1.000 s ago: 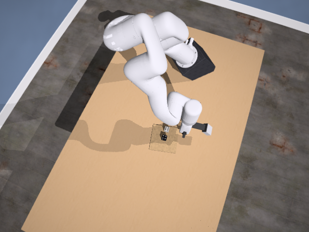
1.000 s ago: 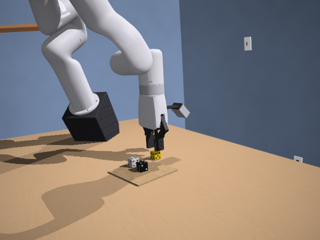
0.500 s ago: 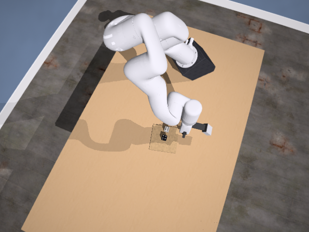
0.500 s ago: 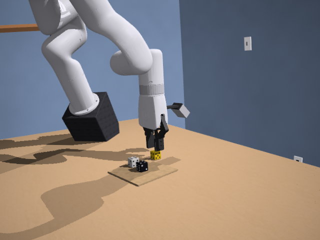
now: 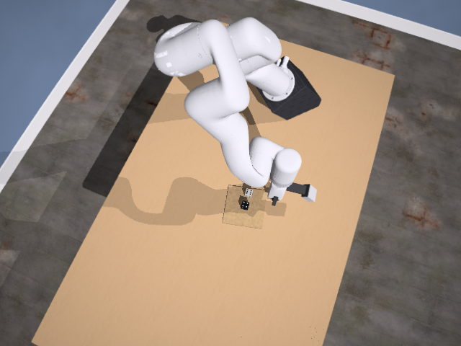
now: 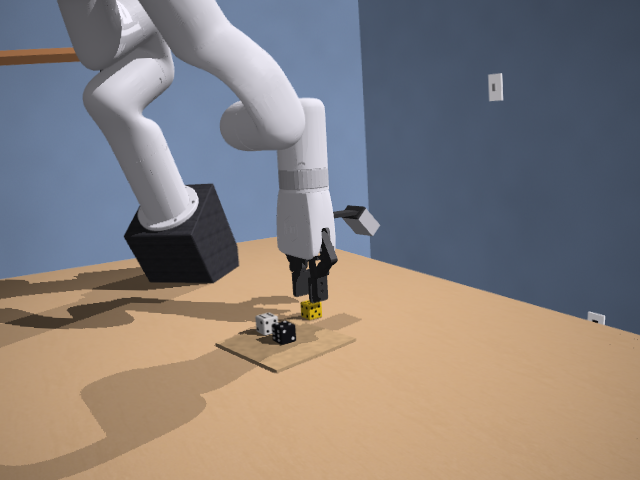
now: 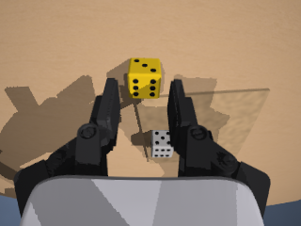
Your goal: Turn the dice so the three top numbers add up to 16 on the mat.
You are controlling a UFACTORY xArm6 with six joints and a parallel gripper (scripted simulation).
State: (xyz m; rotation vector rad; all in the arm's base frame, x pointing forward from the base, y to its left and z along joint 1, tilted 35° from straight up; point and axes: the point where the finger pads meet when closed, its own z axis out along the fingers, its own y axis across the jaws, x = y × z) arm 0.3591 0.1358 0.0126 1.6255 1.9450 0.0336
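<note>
The yellow die lies 4 cm below my hand. From my hand the other things lie so: tan mat (9 cm to the right, 8 cm ahead, 5 cm below); black die (9 cm to the right, 8 cm ahead, 3 cm below); white die (9 cm to the right, 3 cm below, 3 cm ahead).
</note>
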